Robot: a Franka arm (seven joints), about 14 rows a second.
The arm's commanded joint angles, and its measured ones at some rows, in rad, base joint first. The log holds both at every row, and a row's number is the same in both.
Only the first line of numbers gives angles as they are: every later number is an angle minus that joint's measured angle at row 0.
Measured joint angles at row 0:
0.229, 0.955, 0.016, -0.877, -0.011, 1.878, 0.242
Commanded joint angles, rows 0 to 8:
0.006, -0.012, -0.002, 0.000, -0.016, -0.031, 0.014
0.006, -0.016, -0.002, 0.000, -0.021, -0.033, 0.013
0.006, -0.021, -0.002, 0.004, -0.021, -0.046, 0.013
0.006, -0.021, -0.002, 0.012, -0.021, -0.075, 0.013
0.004, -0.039, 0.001, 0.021, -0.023, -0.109, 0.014
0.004, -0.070, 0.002, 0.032, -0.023, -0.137, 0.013
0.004, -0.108, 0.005, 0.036, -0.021, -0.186, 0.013
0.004, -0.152, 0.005, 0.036, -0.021, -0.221, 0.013
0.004, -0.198, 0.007, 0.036, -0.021, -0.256, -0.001
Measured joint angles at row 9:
0.001, -0.079, 0.002, 0.053, -0.008, -0.172, -0.001
